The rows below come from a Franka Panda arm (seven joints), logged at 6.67 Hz.
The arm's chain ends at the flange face. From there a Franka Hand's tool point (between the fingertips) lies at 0.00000 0.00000 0.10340 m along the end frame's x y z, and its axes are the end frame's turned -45 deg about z.
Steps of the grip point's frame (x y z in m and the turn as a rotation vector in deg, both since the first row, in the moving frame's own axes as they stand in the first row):
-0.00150 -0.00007 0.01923 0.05 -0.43 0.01
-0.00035 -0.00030 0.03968 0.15 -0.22 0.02
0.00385 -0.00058 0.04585 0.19 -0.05 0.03
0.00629 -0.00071 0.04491 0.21 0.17 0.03
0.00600 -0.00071 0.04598 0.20 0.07 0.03
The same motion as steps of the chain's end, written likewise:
-0.00050 0.00053 0.01923 -0.27 -0.34 0.01
0.00001 -0.00005 0.03968 -0.05 -0.26 0.02
0.00262 -0.00295 0.04585 0.10 -0.17 0.03
0.00400 -0.00446 0.04491 0.27 -0.03 0.03
0.00391 -0.00440 0.04598 0.19 -0.09 0.03

